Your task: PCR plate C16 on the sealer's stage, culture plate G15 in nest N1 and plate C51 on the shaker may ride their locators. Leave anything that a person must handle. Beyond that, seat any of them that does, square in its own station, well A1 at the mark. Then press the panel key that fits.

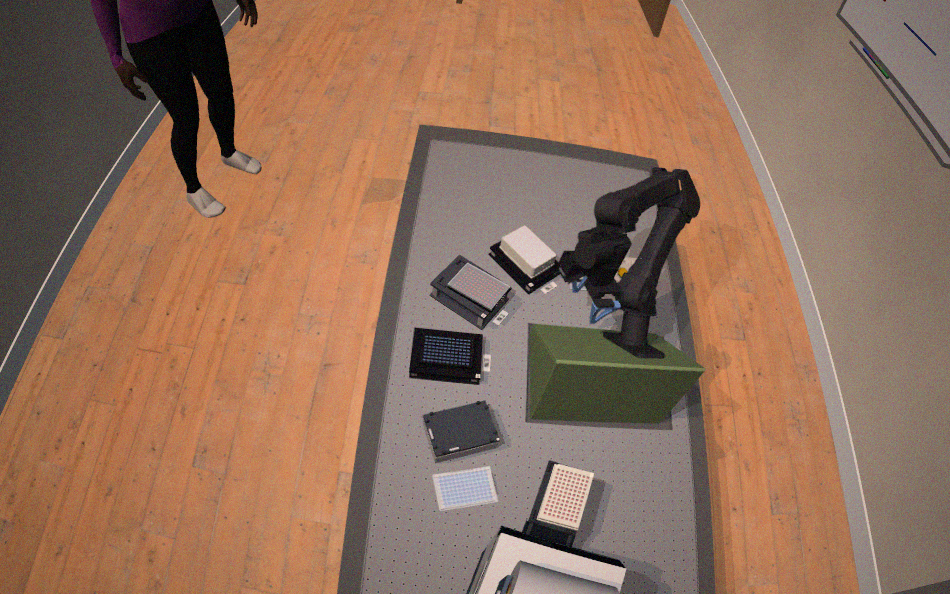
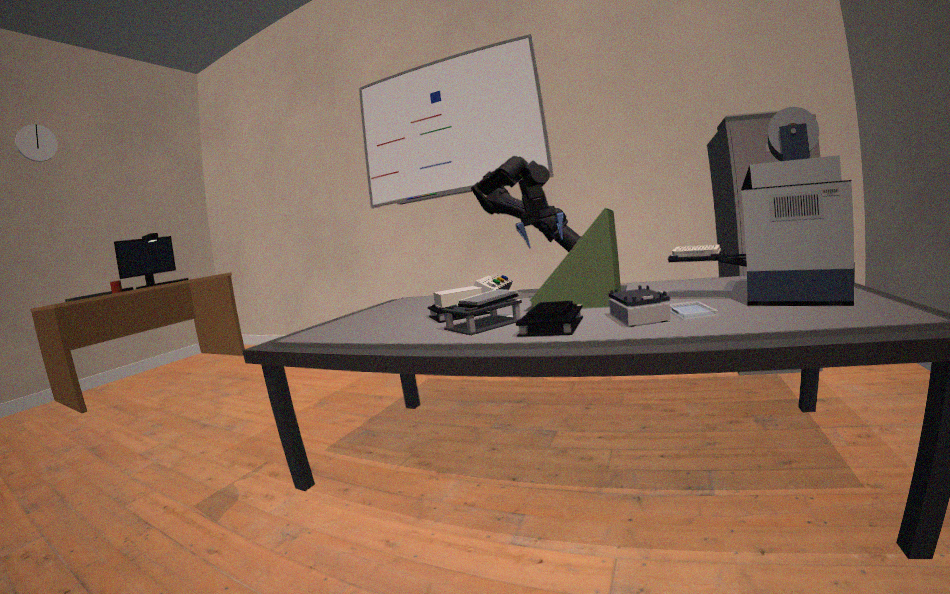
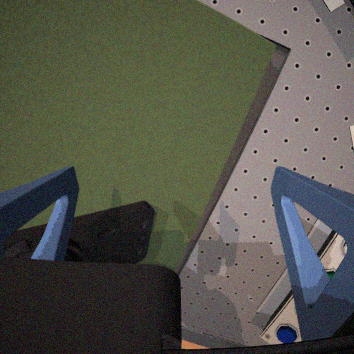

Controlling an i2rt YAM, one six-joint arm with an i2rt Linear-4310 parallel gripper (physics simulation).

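Observation:
My gripper (image 1: pixel 584 304) (image 2: pixel 544 241) (image 3: pixel 174 177) is open and empty, high above the bench between the green block and the key panel (image 2: pixel 495 282). PCR plate C16 (image 1: pixel 566 495) (image 2: pixel 695 250), cream with red wells, lies on the sealer's stage (image 1: pixel 549 533); dark stage shows along its left side. Culture plate G15 (image 1: pixel 478 285) (image 2: pixel 489 299), with pinkish wells, lies on dark nest N1 (image 1: pixel 443 281) (image 2: pixel 470 324). The shaker (image 1: pixel 462 428) (image 2: pixel 638 313) has a dark top with corner posts, and I make out no plate on it. A pale-blue plate (image 1: pixel 465 488) (image 2: pixel 693 309) lies beside it. Well A1 is unreadable.
The green block (image 1: pixel 602 392) (image 2: pixel 588 273) (image 3: pixel 125 100) carries the arm. A nest with a white block-like item (image 1: pixel 528 250) stands beyond N1. A black nest with a dark plate (image 1: pixel 446 351) stands between N1 and the shaker. The sealer (image 2: pixel 798 231) is tall. A person (image 1: pixel 185 77) stands left.

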